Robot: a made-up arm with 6 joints.
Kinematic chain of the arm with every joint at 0, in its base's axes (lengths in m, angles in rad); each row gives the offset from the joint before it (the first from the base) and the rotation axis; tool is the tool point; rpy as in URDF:
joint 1: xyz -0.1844 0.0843 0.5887 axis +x
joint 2: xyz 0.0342 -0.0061 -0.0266 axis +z
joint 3: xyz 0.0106 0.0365 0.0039 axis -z
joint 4: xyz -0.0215 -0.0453 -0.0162 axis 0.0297 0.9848 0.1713
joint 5: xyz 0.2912 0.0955 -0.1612 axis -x
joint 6: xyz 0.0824 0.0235 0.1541 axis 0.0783 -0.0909 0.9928
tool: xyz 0.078 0.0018 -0.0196 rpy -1.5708 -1.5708 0
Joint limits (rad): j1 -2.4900..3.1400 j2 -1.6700..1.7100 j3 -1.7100..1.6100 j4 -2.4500..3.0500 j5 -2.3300..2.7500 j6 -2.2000..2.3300
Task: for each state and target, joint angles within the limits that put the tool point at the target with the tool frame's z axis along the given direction. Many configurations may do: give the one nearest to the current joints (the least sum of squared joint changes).
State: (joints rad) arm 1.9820 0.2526 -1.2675 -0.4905 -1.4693 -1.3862
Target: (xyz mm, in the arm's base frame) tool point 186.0 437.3 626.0 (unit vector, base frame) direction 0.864 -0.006 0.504
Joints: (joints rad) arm 1.4359 -0.3099 -0.6840 0.2211 -1.6753 -1.3023
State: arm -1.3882 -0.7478 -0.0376 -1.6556 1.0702 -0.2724
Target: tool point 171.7 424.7 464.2 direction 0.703 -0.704 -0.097
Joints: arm -1.8282 -0.5206 -0.1686 -1.2848 0.9230 0.5666
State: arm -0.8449 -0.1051 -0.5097 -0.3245 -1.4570 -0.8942
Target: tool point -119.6 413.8 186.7 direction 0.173 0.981 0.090
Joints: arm -0.0677 0.5161 -0.9344 0.1383 -2.3300 -1.3115
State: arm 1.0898 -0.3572 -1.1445 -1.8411 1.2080 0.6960
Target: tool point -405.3 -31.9 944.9 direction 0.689 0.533 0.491
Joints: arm 0.5319 -0.7027 -0.9046 -2.4486 0.5951 0.6001
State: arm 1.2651 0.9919 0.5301 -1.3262 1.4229 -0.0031
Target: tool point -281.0 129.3 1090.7 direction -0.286 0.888 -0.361
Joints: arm 1.4871 1.2194 -0.2134 -0.5284 1.2942 0.8573
